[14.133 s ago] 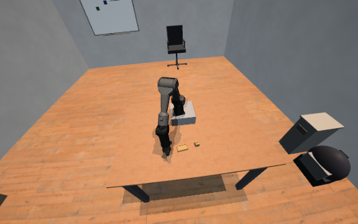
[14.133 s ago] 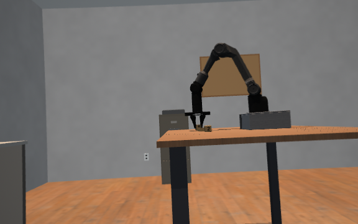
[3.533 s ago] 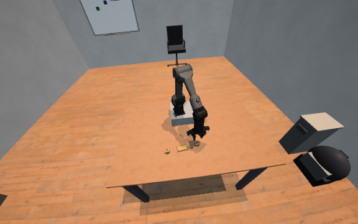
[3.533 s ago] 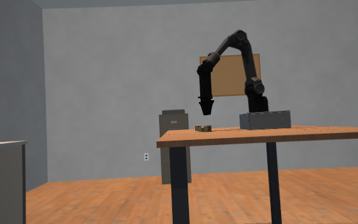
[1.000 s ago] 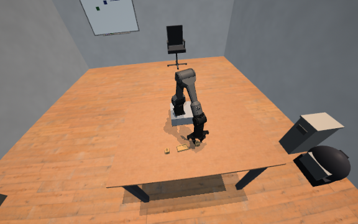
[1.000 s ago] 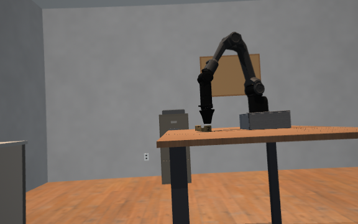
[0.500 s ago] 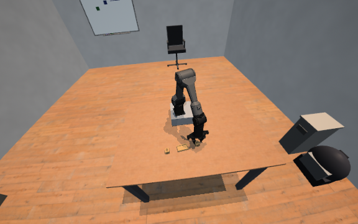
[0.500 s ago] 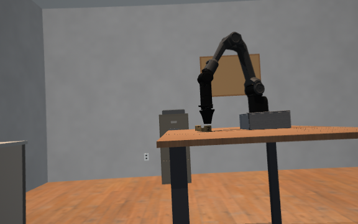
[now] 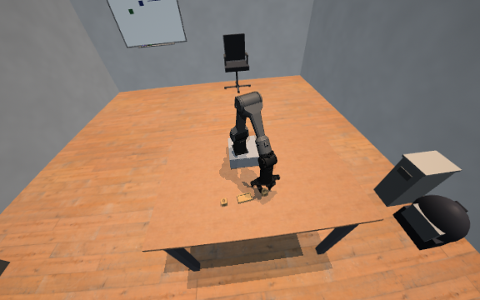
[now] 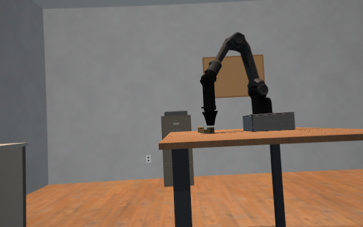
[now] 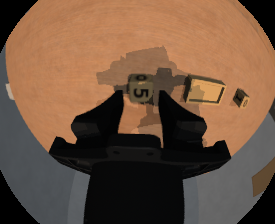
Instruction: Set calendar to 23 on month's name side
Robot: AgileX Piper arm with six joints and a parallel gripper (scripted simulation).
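The tan calendar tray is 110 mm to the right of my hand and 30 mm below it. Round my hand: tan calendar cube (220 mm to the right, 30 mm below).
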